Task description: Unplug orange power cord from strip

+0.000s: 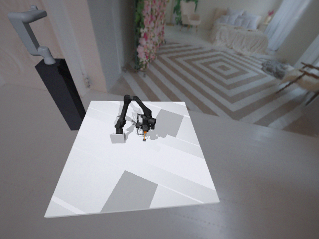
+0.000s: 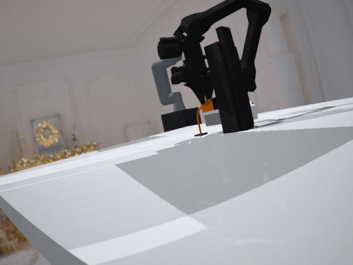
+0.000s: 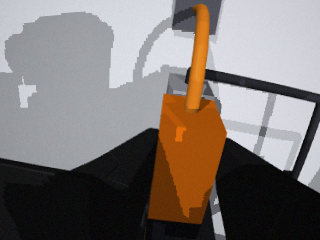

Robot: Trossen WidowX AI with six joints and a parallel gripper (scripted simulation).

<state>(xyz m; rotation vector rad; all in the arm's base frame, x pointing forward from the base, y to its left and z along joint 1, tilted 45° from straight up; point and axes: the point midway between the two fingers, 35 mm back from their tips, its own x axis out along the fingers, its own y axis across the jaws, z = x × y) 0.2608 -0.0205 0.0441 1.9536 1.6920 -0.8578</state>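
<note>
My gripper tip is now 30 mm to the right of the orange plug. From my gripper tip the other things lie so: dark foot 90 mm below, 50 mm to the right, 10 mm behind.
</note>
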